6 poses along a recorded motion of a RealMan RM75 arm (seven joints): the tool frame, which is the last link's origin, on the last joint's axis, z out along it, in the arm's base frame.
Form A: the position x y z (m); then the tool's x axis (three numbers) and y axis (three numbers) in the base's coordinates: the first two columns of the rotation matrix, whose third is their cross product.
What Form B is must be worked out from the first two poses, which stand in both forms.
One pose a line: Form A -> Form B
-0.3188 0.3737 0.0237 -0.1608 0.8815 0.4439 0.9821 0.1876 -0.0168 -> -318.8 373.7 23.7 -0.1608 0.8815 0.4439 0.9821 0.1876 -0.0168
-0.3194 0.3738 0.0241 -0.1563 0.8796 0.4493 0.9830 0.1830 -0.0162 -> -319.4 373.8 24.1 -0.1563 0.8796 0.4493 0.9830 0.1830 -0.0162
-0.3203 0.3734 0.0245 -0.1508 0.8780 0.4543 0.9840 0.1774 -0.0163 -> -320.3 373.4 24.5 -0.1508 0.8780 0.4543 0.9840 0.1774 -0.0163
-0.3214 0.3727 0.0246 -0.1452 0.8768 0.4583 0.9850 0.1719 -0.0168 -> -321.4 372.7 24.6 -0.1452 0.8768 0.4583 0.9850 0.1719 -0.0168
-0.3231 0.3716 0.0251 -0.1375 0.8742 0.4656 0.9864 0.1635 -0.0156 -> -323.1 371.6 25.1 -0.1375 0.8742 0.4656 0.9864 0.1635 -0.0156
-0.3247 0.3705 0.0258 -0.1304 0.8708 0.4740 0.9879 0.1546 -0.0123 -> -324.7 370.5 25.8 -0.1304 0.8708 0.4740 0.9879 0.1546 -0.0123
